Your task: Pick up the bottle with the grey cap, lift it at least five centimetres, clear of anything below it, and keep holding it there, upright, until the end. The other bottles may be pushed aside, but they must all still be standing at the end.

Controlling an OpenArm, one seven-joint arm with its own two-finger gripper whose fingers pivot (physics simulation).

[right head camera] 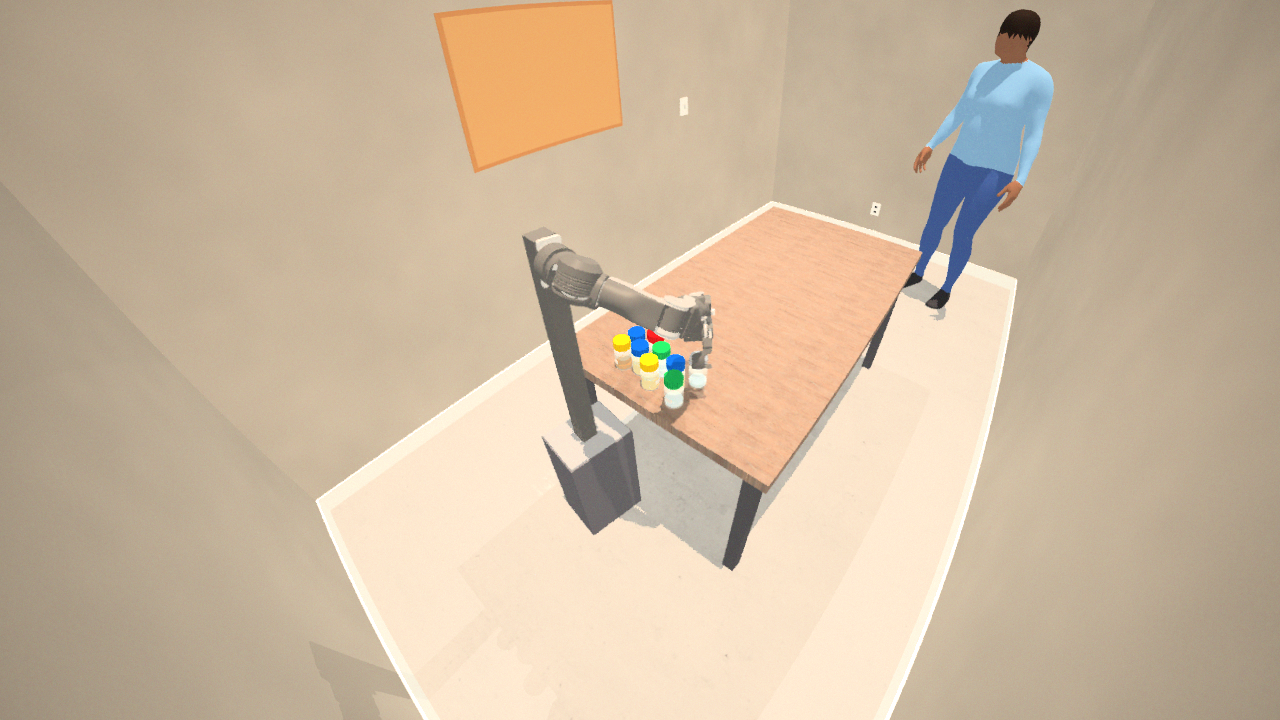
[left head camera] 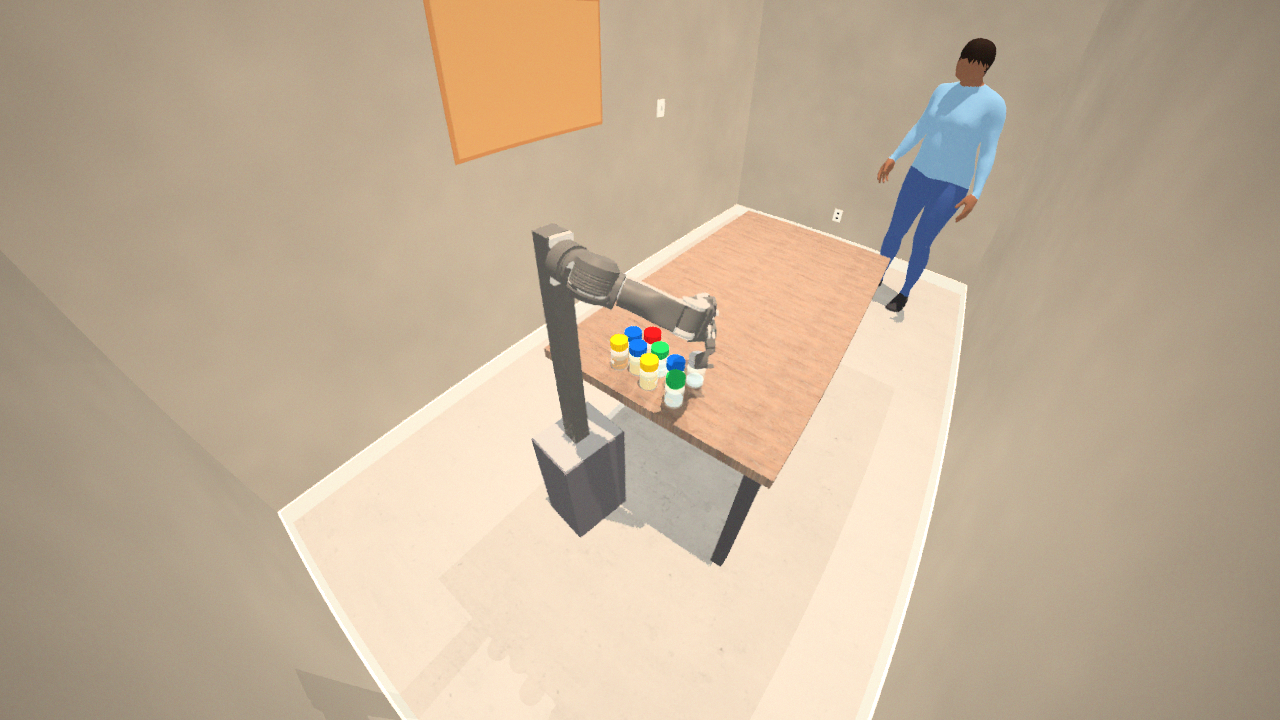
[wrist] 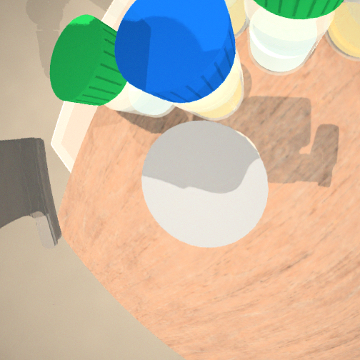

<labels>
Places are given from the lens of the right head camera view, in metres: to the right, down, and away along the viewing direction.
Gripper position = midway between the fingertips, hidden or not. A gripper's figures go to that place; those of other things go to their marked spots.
my gripper (right head camera: 699, 349): 0.17, -0.03, 1.18
green-capped bottle (right head camera: 673, 379): 0.09, 0.05, 1.13
</labels>
